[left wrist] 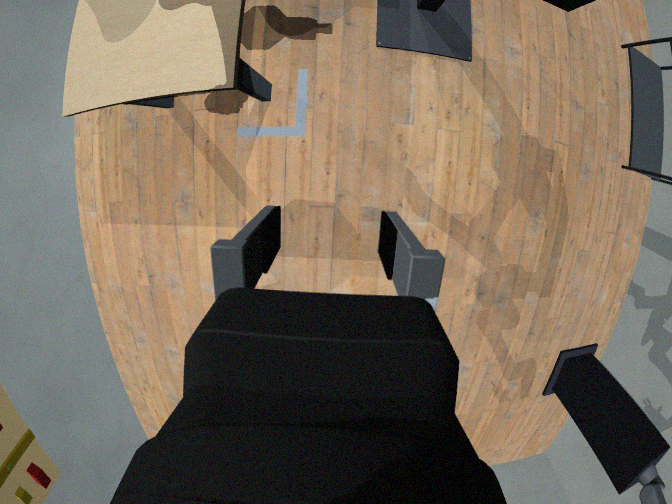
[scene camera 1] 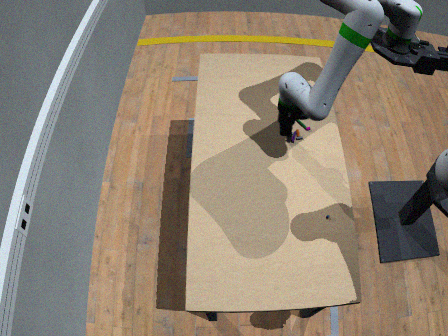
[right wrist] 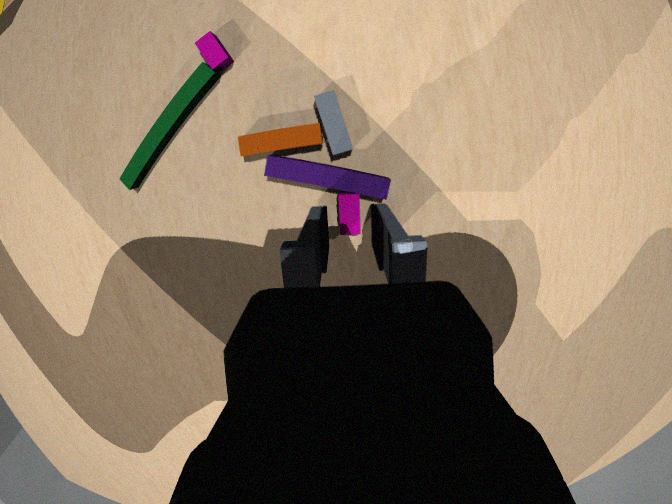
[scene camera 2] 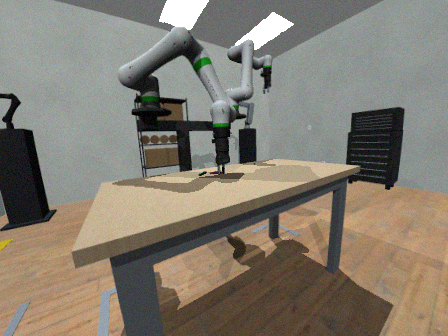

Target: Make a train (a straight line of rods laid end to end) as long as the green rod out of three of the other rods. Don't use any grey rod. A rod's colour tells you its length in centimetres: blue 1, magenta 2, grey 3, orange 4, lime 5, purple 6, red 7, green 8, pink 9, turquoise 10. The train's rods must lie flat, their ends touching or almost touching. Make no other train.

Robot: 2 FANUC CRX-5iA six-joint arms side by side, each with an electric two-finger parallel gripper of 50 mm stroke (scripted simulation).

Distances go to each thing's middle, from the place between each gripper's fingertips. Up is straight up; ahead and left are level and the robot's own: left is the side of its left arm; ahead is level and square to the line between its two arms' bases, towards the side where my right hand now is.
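Relative to the purple rod (right wrist: 298, 170), my right hand is 10 mm to the left of it, 30 mm past it and 20 mm above it. Counted from my right hand, the grey rod (right wrist: 327, 103) is 50 mm behind and 20 mm below; the orange rod (right wrist: 311, 134) is 30 mm to the right, 50 mm behind and 20 mm below; the green rod (right wrist: 203, 78) is 90 mm to the right, 70 mm behind and 20 mm below. By its middle, the orange rod is nearer to my right hand than to my left gripper.
Relative to the grey rod, my left gripper is 990 mm to the left of it, 450 mm short of it and 710 mm above it. Counted from my left hand, the purple rod is 1000 mm to the right, 470 mm ahead and 710 mm below; the orange rod is 1020 mm to the right, 450 mm ahead and 710 mm below; the green rod is 1080 mm to the right, 430 mm ahead and 710 mm below. By its middle, the grey rod is nearer to my right hand than to my left gripper.
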